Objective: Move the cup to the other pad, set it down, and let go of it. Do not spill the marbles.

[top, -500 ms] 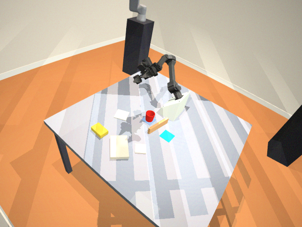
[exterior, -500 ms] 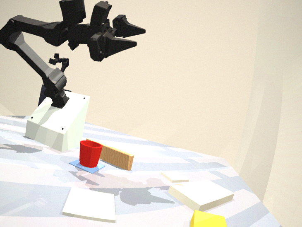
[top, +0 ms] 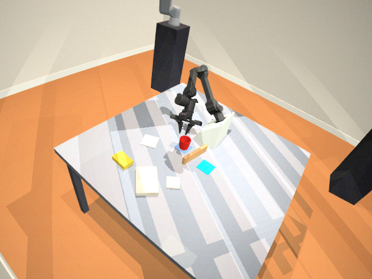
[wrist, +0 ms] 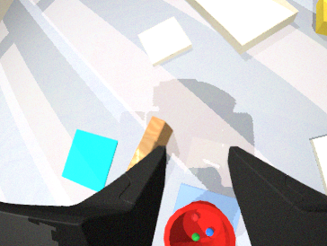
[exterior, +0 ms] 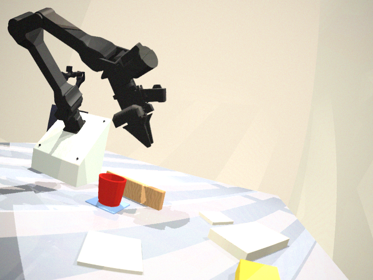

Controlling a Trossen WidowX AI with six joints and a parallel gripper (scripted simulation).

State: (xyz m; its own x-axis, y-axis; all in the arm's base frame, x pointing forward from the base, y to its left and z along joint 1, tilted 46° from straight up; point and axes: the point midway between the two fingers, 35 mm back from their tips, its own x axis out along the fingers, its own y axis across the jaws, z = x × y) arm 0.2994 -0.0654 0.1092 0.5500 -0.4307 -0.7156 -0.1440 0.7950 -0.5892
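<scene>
My gripper tip is now 140 mm above the red cup, 80 mm past it and 10 mm to the left of it. From my gripper tip the other things lie so: green marble 160 mm below, 100 mm behind; blue marble 160 mm below, 90 mm behind, 20 mm to the right; wooden bar 160 mm below, 90 mm to the left, 50 mm behind.
</scene>
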